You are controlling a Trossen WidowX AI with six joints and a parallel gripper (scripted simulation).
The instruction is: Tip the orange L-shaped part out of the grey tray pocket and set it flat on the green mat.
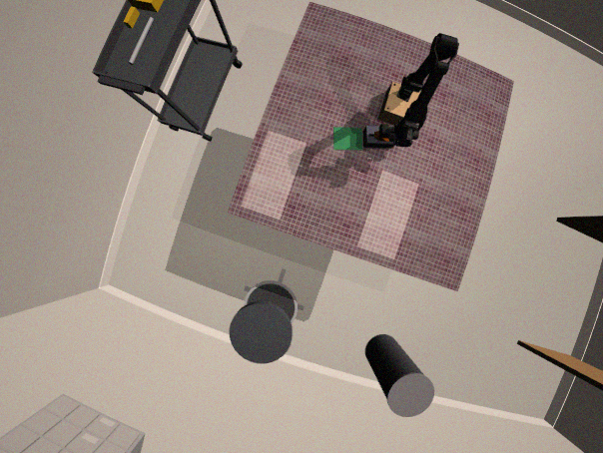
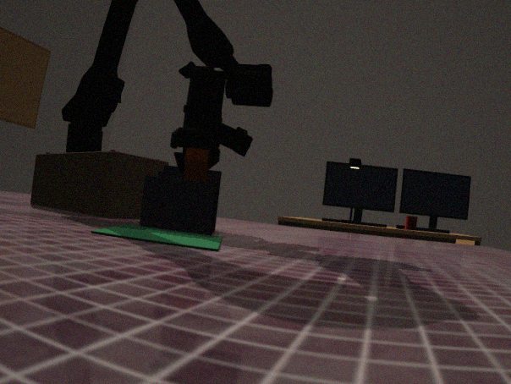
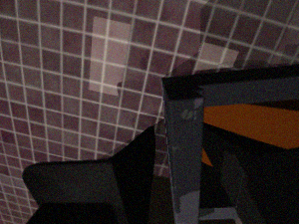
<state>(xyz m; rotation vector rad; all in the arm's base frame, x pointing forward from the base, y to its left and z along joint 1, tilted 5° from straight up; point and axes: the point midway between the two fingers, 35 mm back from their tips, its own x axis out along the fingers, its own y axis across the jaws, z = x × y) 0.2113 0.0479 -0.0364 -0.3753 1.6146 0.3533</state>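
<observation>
Now: the orange L-shaped part 2 cm ahead of my gripper tip, 5 cm to the right of it and 1 cm above it. Also, from my gripper tip: green mat 9 cm ahead, 20 cm to the right, 5 cm below.
</observation>
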